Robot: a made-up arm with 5 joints. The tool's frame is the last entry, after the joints.
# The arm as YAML. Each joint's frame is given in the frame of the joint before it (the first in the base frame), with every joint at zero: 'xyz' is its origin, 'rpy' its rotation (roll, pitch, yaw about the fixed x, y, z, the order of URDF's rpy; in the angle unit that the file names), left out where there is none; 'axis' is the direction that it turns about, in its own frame. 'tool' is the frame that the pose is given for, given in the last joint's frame.
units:
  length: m
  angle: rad
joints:
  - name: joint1
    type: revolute
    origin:
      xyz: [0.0, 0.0, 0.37]
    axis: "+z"
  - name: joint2
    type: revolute
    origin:
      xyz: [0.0, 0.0, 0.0]
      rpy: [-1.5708, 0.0, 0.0]
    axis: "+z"
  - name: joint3
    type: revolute
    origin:
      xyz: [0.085, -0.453, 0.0]
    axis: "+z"
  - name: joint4
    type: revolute
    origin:
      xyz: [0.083, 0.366, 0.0]
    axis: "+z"
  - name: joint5
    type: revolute
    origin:
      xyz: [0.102, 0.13, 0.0]
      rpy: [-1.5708, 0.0, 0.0]
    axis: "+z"
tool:
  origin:
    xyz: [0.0, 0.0, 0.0]
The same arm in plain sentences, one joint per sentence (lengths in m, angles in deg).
The arm has five revolute joints in a row. What follows holds with every joint at zero, and every direction is one of the base frame's. The first joint is mounted 0.37 m along +z from the base frame's origin and rotates about +z. The second joint is mounted at the same point as the first joint and rotates about +y. The third joint is mounted 0.085 m along +x and 0.453 m along +z from the second joint and rotates about +y. The fourth joint is mounted 0.083 m along +x and 0.366 m along -z from the third joint and rotates about +y. The fifth joint is mounted 0.102 m along +x and 0.13 m along -z from the fourth joint and rotates about -z. The tool frame, which is the frame that the pose is given for, is mounted at the same point as the fifth joint; its axes are the base frame's turned by roll 180, pitch 0 and yaw 0 deg (as in URDF: about the fixed x, then y, then z).
